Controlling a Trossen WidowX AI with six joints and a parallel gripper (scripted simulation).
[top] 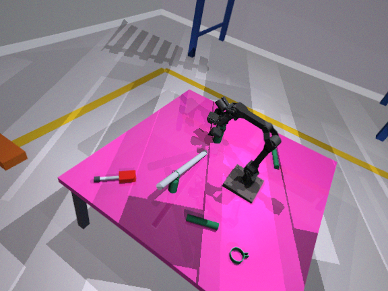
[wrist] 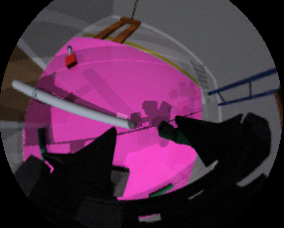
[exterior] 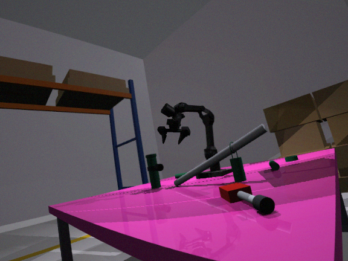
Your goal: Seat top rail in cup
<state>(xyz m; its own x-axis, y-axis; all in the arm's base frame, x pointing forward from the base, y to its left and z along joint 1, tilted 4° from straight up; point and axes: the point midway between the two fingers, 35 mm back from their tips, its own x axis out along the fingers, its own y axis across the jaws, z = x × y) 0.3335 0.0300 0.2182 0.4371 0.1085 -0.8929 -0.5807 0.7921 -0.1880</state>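
Right now my gripper tip is 30 mm short of the rail-end cup, 130 mm to the left of it and 110 mm above it. The rest, counted from my gripper tip: red-headed hammer (180 mm ahead, 550 mm to the left, 220 mm below); then small green post (80 mm behind, 340 mm to the left, 130 mm below).
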